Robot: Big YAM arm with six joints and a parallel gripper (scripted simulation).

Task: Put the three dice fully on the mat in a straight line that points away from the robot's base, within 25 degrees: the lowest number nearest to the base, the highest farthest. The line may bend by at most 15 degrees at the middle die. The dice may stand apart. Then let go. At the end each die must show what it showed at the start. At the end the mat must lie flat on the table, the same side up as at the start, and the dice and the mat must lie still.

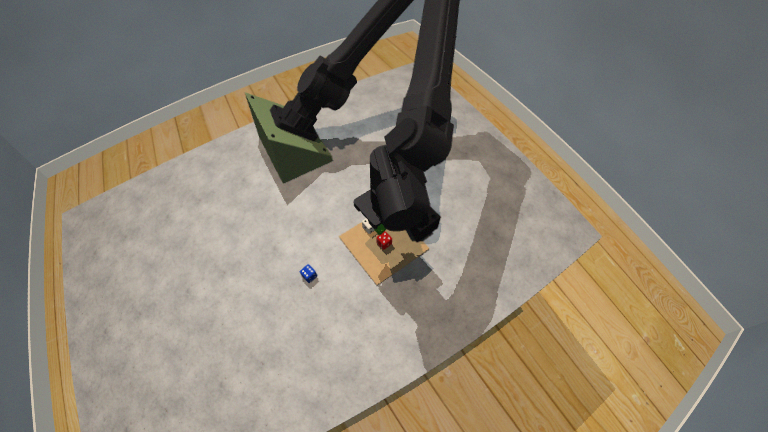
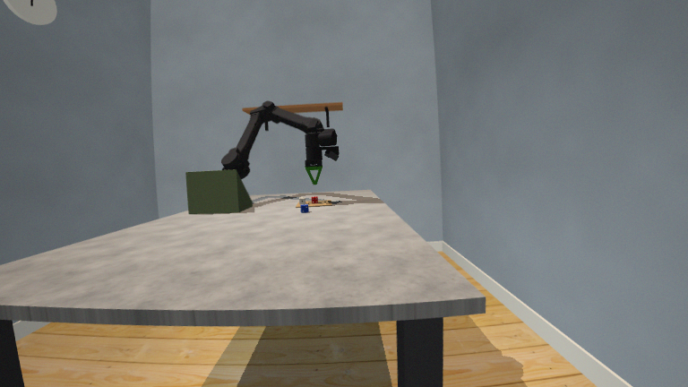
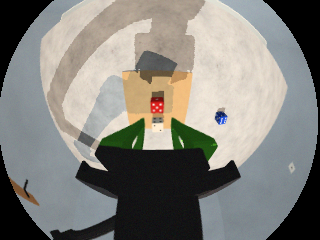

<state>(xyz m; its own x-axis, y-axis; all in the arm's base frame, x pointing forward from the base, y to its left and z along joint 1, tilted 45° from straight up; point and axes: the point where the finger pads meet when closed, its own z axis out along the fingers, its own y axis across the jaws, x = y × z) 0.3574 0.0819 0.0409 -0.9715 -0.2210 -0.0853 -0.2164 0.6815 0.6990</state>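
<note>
Now: the blue die 170 mm to the right of my hand and 80 mm below it. Also, from my hand: red die 70 mm below; tan mat 90 mm below, 10 mm behind; white die 70 mm below, 50 mm behind, 10 mm to the right.
</note>
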